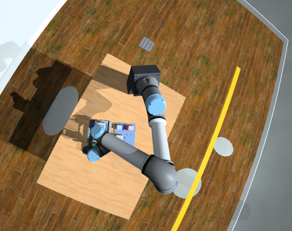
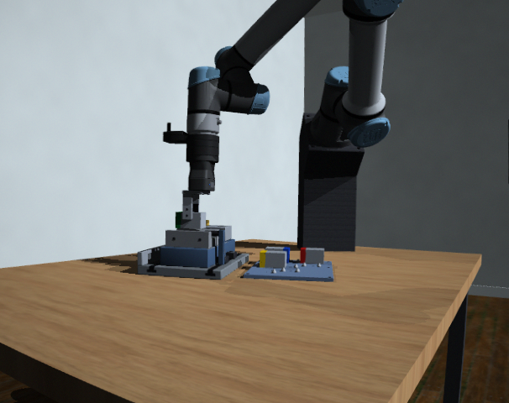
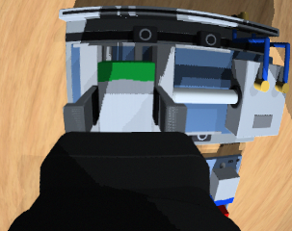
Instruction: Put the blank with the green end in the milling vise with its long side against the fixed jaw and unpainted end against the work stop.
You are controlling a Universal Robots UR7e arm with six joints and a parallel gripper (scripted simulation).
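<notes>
My gripper is now 2 cm above the green-ended blank. From my hand the other things lie so: blue plate (19 cm behind, 15 cm to the left, 13 cm below); then yellow-ended blank (16 cm behind, 12 cm to the left, 11 cm below); then blue-ended blank (24 cm behind, 7 cm to the left, 11 cm below).
</notes>
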